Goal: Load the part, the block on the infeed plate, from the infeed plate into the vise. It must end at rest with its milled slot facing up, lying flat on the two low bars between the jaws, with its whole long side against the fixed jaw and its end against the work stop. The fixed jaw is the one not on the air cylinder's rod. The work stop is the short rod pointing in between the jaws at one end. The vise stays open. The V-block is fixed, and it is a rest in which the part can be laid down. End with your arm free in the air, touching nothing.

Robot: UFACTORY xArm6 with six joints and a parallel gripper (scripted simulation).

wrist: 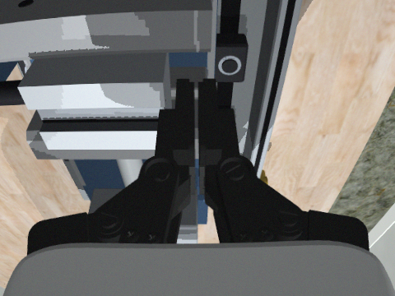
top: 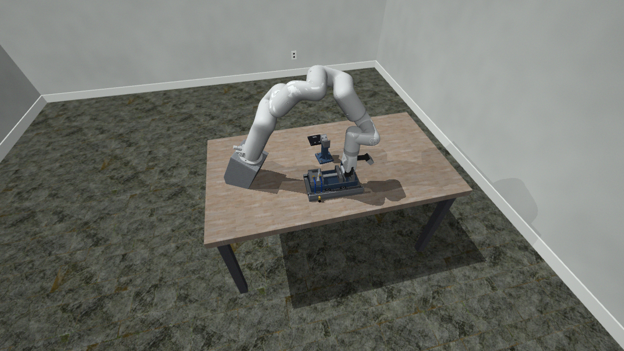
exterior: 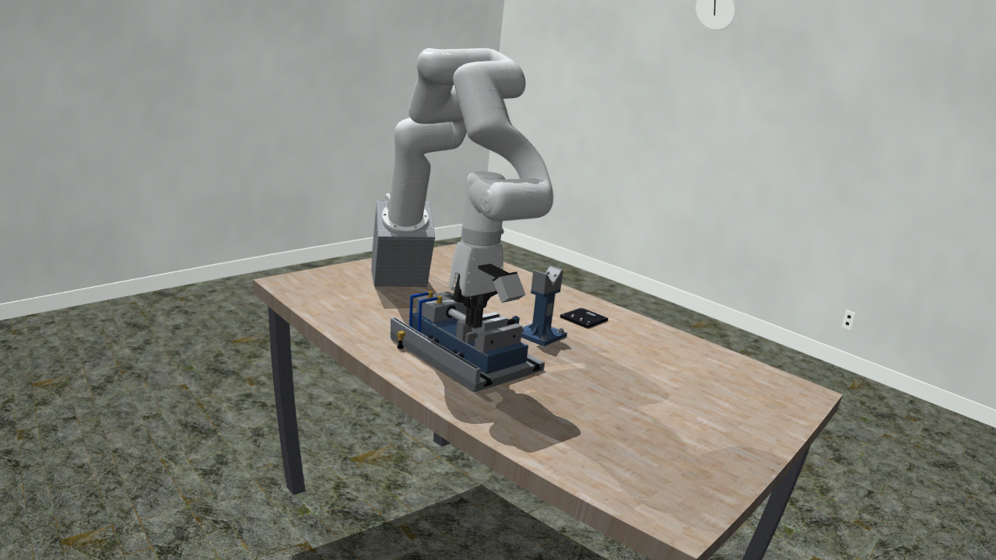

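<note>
Now: hand 40 mm to the right of the grey block and 20 mm above it. From my hand the other things lie so: dark work stop rod: 90 mm to the left, 30 mm below, 10 mm ahead; fixed jaw: 40 mm to the left, 40 mm below, 30 mm ahead; moving jaw: 50 mm to the left, 40 mm below, 30 mm behind.
</note>
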